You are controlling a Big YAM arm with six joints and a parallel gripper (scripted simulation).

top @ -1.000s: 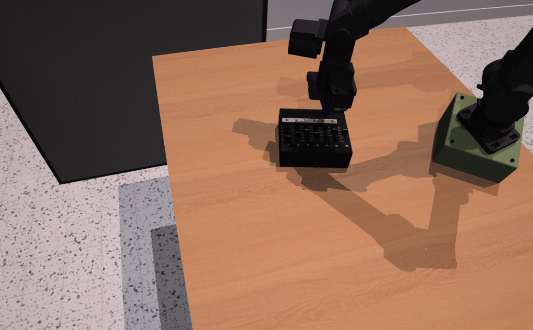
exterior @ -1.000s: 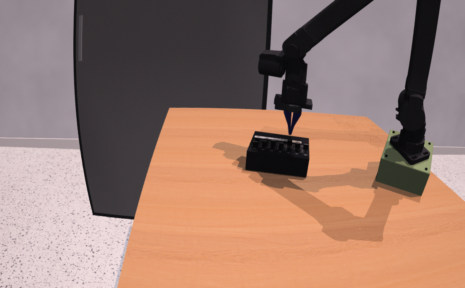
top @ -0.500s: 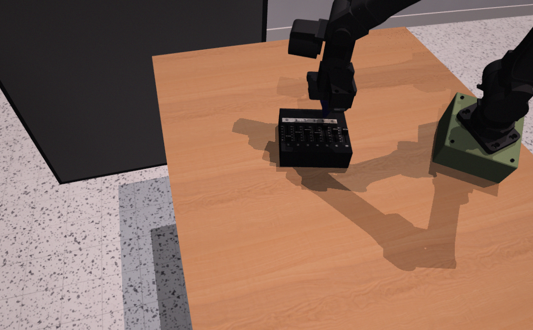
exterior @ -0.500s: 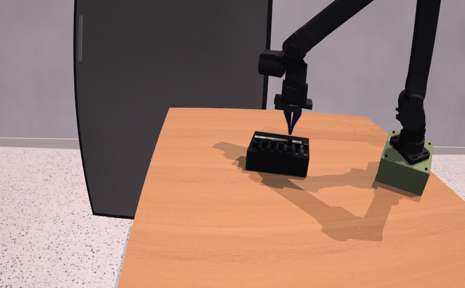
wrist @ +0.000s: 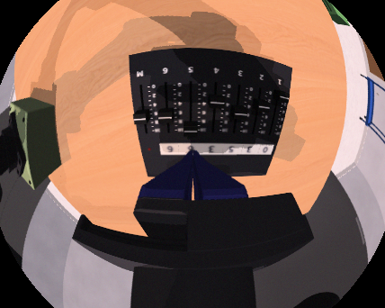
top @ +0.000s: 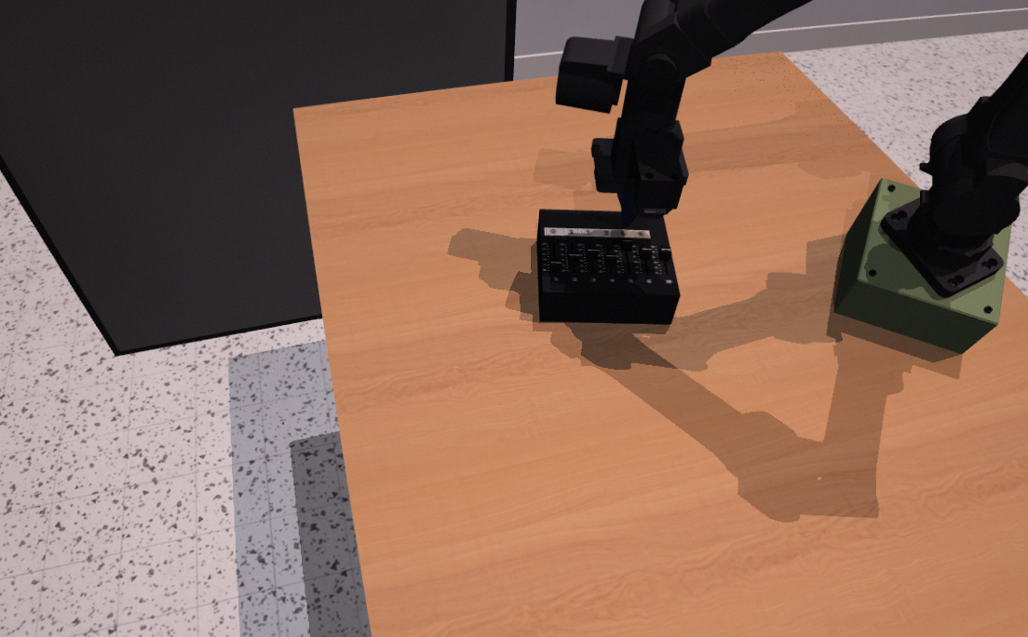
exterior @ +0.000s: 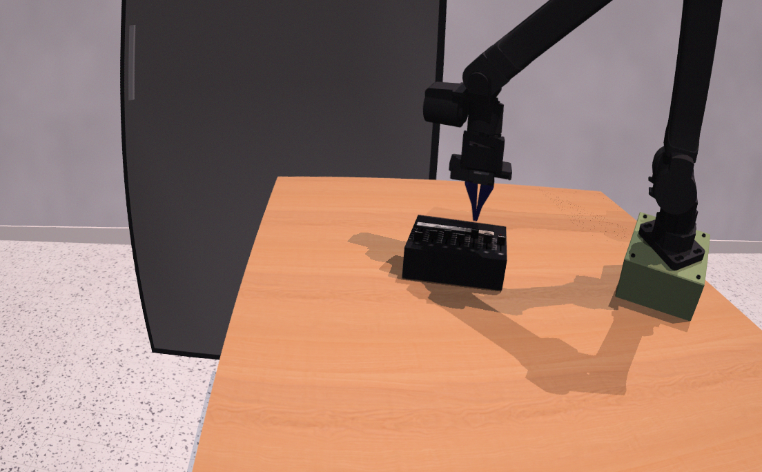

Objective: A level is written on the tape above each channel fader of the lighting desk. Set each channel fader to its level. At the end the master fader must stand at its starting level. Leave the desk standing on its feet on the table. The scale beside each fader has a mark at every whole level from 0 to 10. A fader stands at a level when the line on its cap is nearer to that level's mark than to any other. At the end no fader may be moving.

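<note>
My gripper is now 3 cm past the master fader cap, 5 cm to the right of it and 2 cm above it.
</note>
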